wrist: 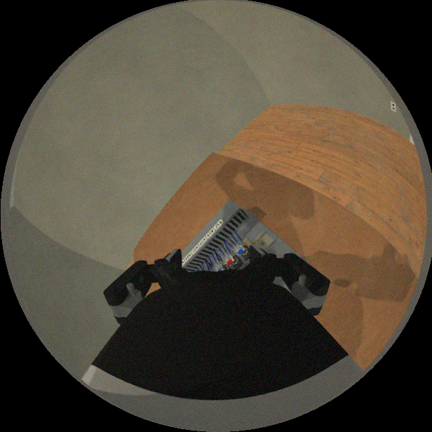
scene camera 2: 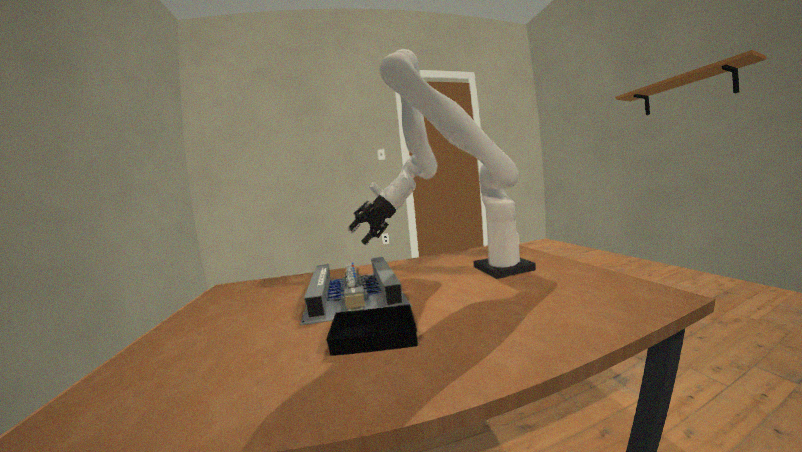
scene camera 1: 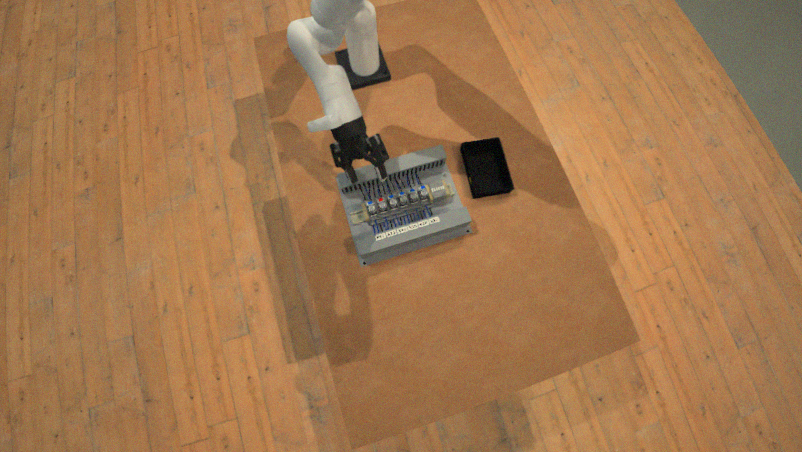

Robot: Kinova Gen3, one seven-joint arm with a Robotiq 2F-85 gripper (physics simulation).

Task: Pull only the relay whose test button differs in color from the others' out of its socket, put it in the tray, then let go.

Scene:
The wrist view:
my gripper: 215, 254
grey panel: 252, 227
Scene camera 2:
my gripper: 356, 237
grey panel: 333, 307
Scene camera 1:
my gripper: 368, 181

